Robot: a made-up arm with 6 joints.
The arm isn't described. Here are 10 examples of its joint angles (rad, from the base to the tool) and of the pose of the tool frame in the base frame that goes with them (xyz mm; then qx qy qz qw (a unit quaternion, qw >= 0)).
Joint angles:
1: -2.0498 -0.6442 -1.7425 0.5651 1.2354 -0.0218
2: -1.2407 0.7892 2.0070 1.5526 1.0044 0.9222
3: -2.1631 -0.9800 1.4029 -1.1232 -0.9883 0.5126
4: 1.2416 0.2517 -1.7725 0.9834 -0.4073 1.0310
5: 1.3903 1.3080 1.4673 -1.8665 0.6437 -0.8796
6: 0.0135 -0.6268 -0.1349 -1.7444 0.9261 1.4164
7: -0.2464 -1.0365 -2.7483 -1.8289 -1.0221 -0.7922
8: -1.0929 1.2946 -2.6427 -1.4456 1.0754 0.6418
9: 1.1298 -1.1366 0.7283 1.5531 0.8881 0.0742
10: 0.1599 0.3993 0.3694 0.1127 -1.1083 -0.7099
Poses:
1: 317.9 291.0 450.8 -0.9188 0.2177 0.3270 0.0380
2: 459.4 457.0 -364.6 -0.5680 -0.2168 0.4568 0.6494
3: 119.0 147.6 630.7 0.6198 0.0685 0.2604 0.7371
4: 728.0 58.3 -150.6 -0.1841 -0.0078 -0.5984 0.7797
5: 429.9 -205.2 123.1 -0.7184 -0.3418 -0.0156 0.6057
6: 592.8 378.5 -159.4 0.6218 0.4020 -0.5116 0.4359
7: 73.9 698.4 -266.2 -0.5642 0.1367 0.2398 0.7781
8: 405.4 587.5 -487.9 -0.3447 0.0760 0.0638 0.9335
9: 254.6 -63.4 -406.8 0.5688 0.2281 -0.7232 0.3185
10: 615.9 277.2 -143.9 0.0900 0.4818 -0.0900 0.8670
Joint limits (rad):
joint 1: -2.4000..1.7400
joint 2: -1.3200..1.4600
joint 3: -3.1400..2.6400
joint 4: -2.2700..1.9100
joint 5: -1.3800..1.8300
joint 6: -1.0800..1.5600
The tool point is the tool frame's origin. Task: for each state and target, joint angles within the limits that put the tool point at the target. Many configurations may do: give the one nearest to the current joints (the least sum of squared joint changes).
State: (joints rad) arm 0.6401 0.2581 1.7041 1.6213 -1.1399 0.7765
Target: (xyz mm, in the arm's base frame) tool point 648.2 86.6 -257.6
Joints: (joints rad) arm 0.4915 -0.0628 1.9226 1.8744 -1.1060 0.7099
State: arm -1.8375 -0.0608 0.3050 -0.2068 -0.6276 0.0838
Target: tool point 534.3 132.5 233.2
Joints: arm -2.4000 -0.0120 0.0298 -0.4829 -0.7949 -0.0738
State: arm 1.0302 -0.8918 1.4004 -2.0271 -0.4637 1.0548
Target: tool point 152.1 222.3 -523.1
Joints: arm 1.1887 -1.0807 1.3618 -2.0638 -0.4258 0.8795
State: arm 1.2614 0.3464 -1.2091 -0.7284 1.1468 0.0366
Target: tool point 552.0 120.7 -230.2
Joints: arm 0.8302 0.1466 -1.0302 -0.5951 1.3350 0.1240
